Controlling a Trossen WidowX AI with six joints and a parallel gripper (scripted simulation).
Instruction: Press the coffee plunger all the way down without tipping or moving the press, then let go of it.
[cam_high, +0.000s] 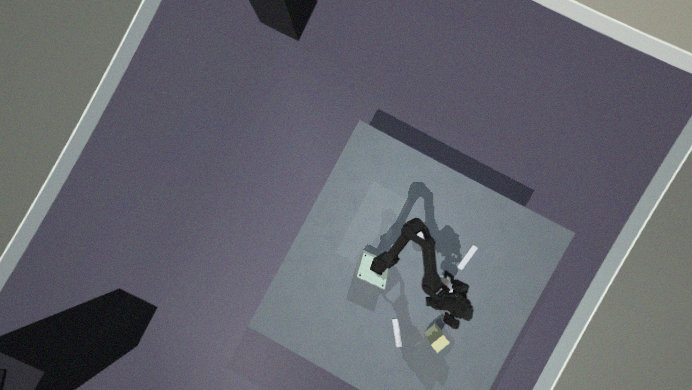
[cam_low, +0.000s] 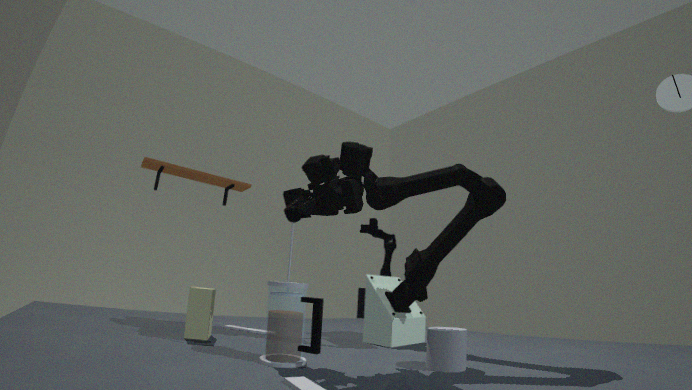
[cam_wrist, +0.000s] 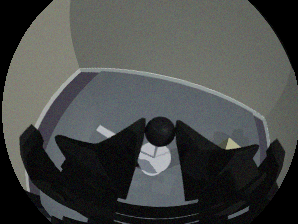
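Now: the coffee press 140 mm below my gripper tip, 20 mm behind it and 10 mm to the left of it.
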